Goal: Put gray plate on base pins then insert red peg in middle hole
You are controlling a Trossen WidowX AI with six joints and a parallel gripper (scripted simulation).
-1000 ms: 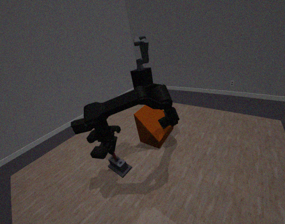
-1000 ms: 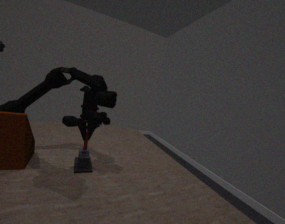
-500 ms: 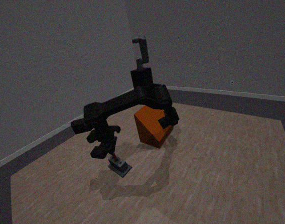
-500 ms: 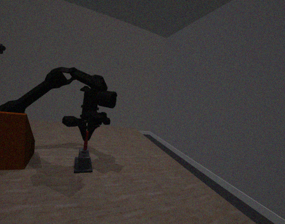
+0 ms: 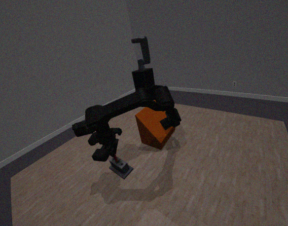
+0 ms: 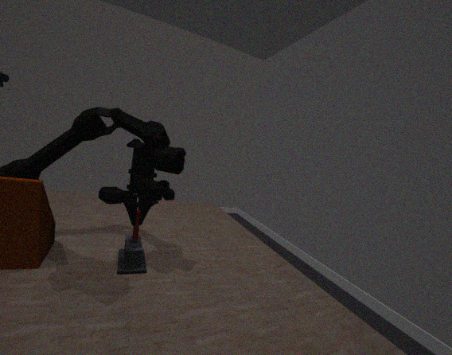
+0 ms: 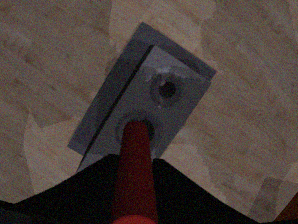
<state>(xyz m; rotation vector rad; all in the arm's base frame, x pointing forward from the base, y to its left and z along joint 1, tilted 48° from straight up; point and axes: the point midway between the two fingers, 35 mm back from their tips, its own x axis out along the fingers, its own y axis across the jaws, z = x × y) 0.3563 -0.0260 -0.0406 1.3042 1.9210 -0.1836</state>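
Right now my gripper tip is 60 mm above the gray plate. Round my gripper tip: red peg right at my gripper tip; then base 100 mm below.
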